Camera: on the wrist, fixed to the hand. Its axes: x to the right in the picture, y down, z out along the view.
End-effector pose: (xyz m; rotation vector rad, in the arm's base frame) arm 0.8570 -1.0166 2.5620 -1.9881 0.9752 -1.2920
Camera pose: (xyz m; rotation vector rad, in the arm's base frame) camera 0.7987 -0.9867 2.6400 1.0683 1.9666 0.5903
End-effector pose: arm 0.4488 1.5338 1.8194 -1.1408 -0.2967 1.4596
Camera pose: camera 0.5489 1.5163 1.8261 0.4631 -1.1984 -1.1645
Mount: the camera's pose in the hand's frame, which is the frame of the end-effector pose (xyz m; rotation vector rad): -0.0002 -0.0620 -0.0808 0.1292 -0.3262 -3.0639
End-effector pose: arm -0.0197 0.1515 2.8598 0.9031 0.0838 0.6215
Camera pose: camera -0.0167 0.1803 2.7621 0.1053 0.9260 -2.3452
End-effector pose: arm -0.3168 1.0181 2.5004 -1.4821 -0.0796 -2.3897
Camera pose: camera -0.4052 1.0592 2.4708 0.1476 1.2174 0.2788
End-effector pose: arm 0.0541 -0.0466 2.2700 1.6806 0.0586 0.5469
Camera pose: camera 0.0394 0.0397 2.2180 0.1310 1.8556 -1.9321
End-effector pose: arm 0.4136 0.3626 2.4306 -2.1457 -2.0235 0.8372
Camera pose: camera 0.3926 0.3951 2.5248 1.8287 -1.9410 0.1975
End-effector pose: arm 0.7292 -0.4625 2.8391 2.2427 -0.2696 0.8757
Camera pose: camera 0.7135 -0.3622 2.8478 0.4753 2.2165 -1.1337
